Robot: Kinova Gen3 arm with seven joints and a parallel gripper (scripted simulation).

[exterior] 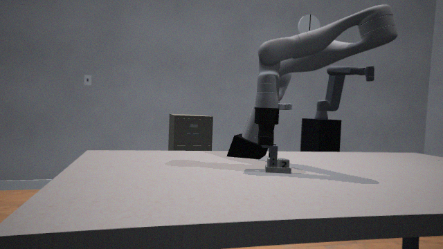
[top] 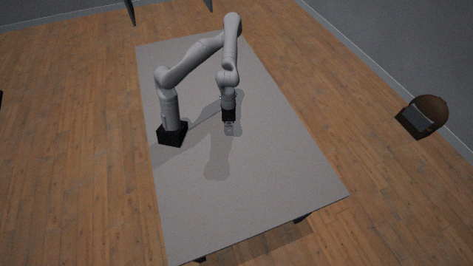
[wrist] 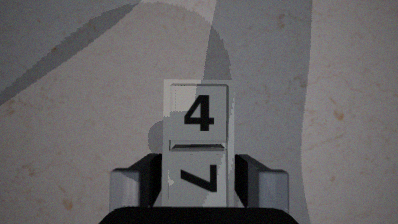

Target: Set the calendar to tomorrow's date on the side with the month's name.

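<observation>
My hand is 1 cm above the digit cube. The rest, counted from my hand: calendar tray 3 cm below, 2 cm to the left, 1 cm ahead.
</observation>
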